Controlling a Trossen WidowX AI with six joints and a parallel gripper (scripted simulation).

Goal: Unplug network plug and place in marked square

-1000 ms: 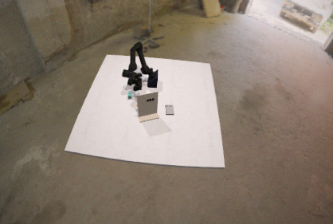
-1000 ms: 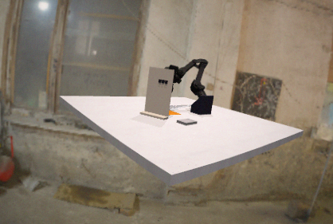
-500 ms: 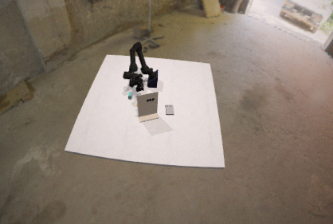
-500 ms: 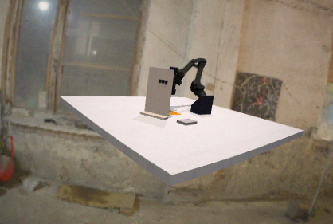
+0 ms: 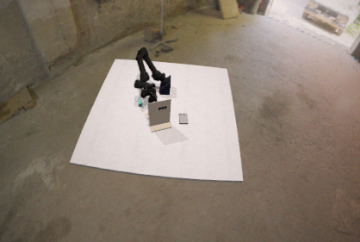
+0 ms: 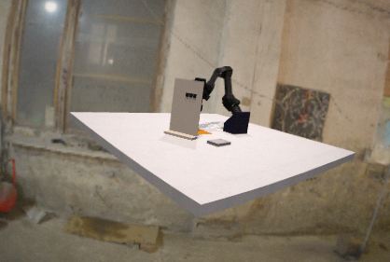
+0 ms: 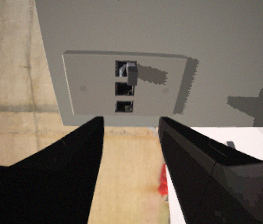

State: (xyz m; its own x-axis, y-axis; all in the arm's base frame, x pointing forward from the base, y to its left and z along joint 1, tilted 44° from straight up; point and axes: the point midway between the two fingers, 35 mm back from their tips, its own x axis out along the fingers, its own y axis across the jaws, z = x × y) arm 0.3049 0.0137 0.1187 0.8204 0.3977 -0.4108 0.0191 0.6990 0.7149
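My gripper tip is 7 cm short of the network plug and 3 cm to the right of it. Round my gripper tip: grey panel 8 cm below, 8 cm ahead, 4 cm to the left; teal block 19 cm below, 16 cm to the right, 12 cm behind; orange square 21 cm below, 7 cm behind, 2 cm to the right.
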